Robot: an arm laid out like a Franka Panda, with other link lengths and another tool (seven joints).
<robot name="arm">
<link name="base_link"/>
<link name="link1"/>
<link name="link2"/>
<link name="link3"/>
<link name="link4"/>
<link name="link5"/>
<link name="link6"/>
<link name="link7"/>
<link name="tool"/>
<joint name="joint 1" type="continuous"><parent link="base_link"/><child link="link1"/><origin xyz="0 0 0.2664" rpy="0 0 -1.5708"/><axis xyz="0 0 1"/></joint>
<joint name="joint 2" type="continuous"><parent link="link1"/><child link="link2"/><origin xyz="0 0 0" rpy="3.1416 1.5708 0"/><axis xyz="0 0 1"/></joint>
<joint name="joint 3" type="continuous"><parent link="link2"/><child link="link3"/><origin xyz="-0.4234 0 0" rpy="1.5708 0 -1.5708"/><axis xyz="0 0 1"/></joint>
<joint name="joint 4" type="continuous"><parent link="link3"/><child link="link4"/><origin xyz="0.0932 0 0" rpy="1.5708 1.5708 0"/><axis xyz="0 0 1"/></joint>
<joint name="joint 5" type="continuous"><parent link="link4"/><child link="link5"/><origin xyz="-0.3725 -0.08 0" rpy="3.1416 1.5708 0"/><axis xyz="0 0 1"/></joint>
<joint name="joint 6" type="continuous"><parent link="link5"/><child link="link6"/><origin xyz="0 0 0" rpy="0 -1.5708 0"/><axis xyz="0 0 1"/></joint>
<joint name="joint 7" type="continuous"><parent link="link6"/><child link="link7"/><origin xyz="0 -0.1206 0" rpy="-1.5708 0 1.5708"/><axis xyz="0 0 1"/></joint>
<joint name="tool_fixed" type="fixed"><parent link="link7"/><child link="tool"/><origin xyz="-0.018 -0.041 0.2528" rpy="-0.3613 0 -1.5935"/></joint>
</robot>
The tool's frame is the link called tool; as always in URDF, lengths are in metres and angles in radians. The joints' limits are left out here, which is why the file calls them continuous.
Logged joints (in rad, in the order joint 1, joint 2, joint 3, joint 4, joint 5, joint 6, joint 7), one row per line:
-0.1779 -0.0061 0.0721 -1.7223 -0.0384 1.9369 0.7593
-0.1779 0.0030 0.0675 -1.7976 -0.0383 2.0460 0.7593
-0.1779 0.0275 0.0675 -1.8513 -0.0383 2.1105 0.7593
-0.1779 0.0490 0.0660 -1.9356 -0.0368 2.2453 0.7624
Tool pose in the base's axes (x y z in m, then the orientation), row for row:
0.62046 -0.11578 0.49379 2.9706 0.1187 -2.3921
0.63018 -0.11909 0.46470 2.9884 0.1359 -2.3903
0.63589 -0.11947 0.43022 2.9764 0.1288 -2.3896
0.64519 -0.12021 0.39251 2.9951 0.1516 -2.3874
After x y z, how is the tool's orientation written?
As angles about the fixed x, y, z axes (roll, pitch, yaw), in radians.
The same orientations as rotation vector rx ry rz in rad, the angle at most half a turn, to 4 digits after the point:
-1.1413 2.8588 0.3125
-1.1365 2.8384 0.2946
-1.1415 2.8469 0.3088
-1.1354 2.8209 0.2925

